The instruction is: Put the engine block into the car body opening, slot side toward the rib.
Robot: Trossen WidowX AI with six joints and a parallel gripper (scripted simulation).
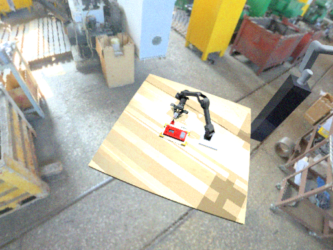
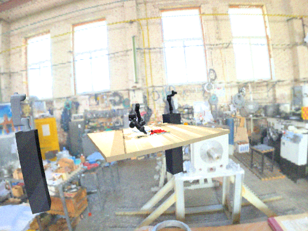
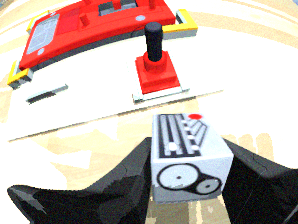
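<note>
Now: the grey engine block 1 cm to the right of my gripper tip, 1 cm behind it and 1 cm above it. Round my gripper tip: black upright peg (7 cm to the left, 1 cm above).
</note>
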